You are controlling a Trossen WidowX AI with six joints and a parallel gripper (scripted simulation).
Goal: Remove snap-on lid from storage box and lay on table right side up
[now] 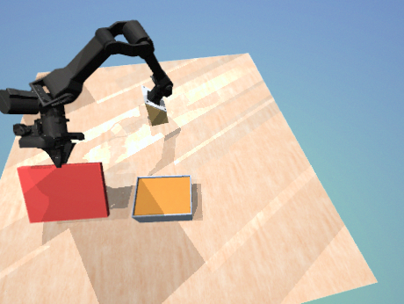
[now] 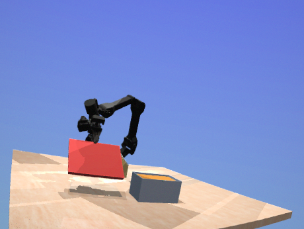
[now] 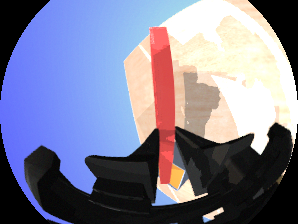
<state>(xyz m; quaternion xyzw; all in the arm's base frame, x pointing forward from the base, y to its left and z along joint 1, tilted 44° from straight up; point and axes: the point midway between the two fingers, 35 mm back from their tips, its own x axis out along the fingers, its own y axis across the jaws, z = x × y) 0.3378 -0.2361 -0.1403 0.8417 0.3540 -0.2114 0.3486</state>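
Right now the red lid is 7 cm ahead of my gripper tip and 5 cm below it. From my gripper tip the other things lie so: blue-grey box (10 cm ahead, 29 cm to the left, 16 cm below).
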